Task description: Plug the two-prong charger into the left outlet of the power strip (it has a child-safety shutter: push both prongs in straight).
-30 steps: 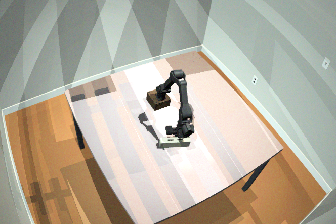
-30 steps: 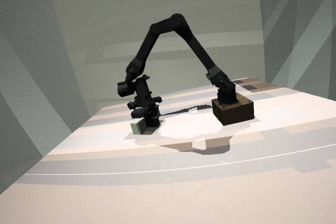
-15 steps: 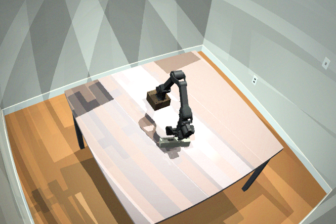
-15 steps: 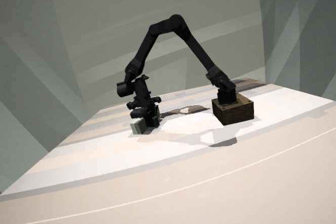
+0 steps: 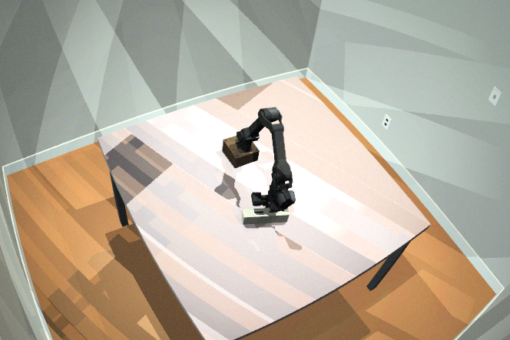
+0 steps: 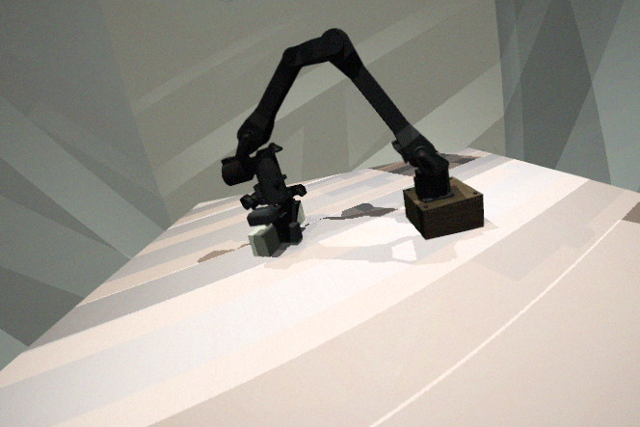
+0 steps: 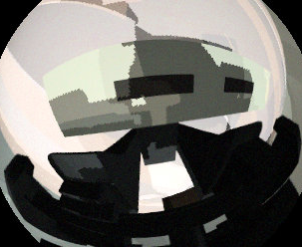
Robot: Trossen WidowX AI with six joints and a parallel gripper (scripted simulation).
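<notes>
My gripper tip is now 2 cm short of the black charger, 1 cm to the left of it and 1 cm below it.
</notes>
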